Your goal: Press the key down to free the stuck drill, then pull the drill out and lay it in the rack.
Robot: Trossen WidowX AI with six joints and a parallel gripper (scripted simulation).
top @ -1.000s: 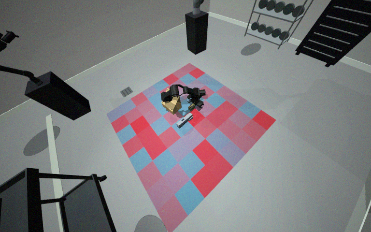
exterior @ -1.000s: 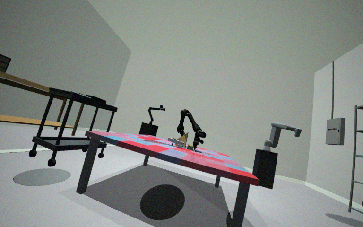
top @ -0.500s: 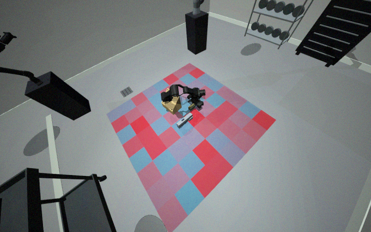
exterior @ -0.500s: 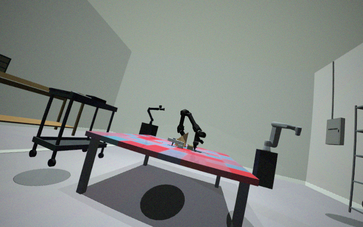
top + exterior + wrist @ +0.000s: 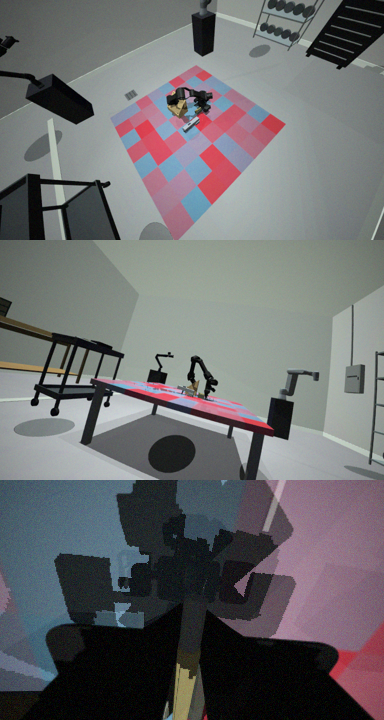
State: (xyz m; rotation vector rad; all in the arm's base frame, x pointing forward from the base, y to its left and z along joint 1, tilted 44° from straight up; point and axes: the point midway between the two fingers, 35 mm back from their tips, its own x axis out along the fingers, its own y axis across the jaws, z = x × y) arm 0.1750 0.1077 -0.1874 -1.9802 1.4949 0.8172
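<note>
Now: the drill 4 cm to the right of my gripper tip and 4 cm above it. From my gripper tip the other things lie so: rack 1 cm ahead, 5 cm to the right, 1 cm above.
</note>
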